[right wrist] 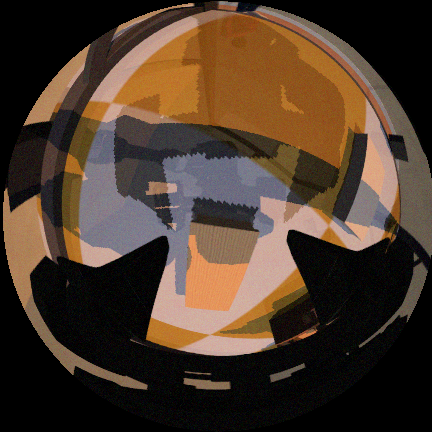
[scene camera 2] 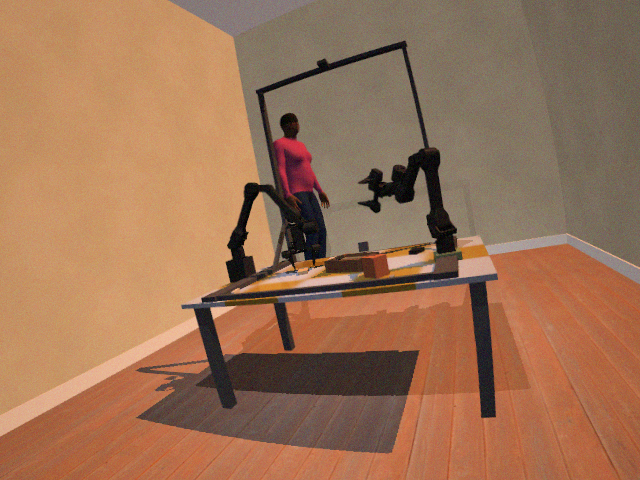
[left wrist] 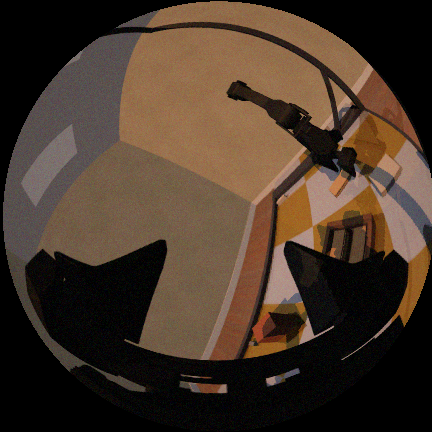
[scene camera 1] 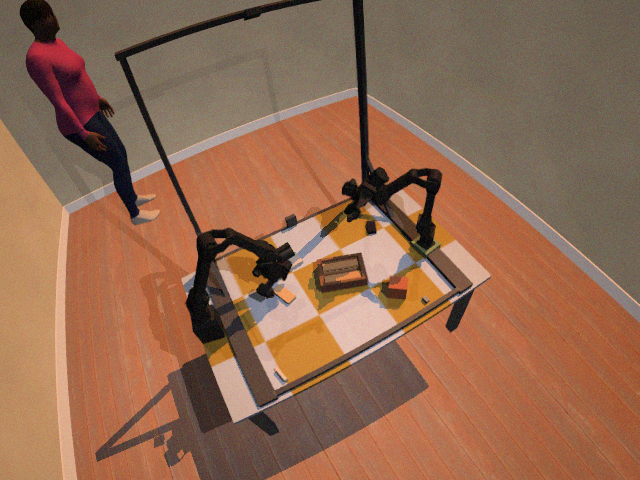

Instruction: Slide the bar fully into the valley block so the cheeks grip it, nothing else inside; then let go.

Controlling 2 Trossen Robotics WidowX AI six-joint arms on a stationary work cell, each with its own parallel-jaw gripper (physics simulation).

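Places are measured from the left arm's base along level axes (x back, y right, z up), in metres.
Pixels of known places: left gripper, fingertip midpoint: [scene camera 2: 358, 193] [left wrist: 227, 247] [scene camera 1: 352, 215]; right gripper, fingertip midpoint: [right wrist: 229, 239] [scene camera 2: 304, 268] [left wrist: 345, 173] [scene camera 1: 278, 288]; left arm's base, link origin: [scene camera 2: 446, 251] [scene camera 1: 426, 242]; right arm's base, link origin: [scene camera 2: 238, 258] [scene camera 1: 202, 317].
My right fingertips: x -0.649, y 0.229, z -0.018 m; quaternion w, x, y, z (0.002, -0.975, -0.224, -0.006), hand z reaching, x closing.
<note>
Ahead of a thing's pixels: the offset from my right fingertips to its top centre.
A flat orange wood-grained block {dz +0.004, dx +0.005, dy -0.039 m} [scene camera 1: 285, 295] [left wrist: 340, 184] [right wrist: 217, 287] lies on the table below my right gripper [scene camera 1: 279, 286] [scene camera 2: 305, 268] [right wrist: 229, 239], which is open, low and empty. Its fingers are apart from the block, one on each side in the right wrist view. A brown box {dz +0.039, dx +0.256, dy -0.110 m} [scene camera 1: 363, 268] [scene camera 2: 341, 265] [left wrist: 370, 230] stands at mid-table with long grey-brown parts and an orange part inside. A red-orange block {dz +0.062, dx +0.380, dy -0.327 m} [scene camera 1: 398, 286] [scene camera 2: 375, 265] [left wrist: 265, 327] stands apart from it. I cannot tell which piece is the bar or valley block. My left gripper [scene camera 1: 346, 203] [scene camera 2: 361, 192] [left wrist: 227, 247] is open and empty, high above the table.
A pale block {dz +0.008, dx +0.127, dy +0.109 m} [left wrist: 389, 172] lies beyond the orange one. A small dark block {dz +0.005, dx +0.532, dy +0.022 m} [scene camera 1: 370, 226] [scene camera 2: 415, 250] lies near the left arm. Small pieces lie near the front corners, and dark rails edge the table. A person [scene camera 1: 64, 98] [scene camera 2: 297, 165] stands behind.
</note>
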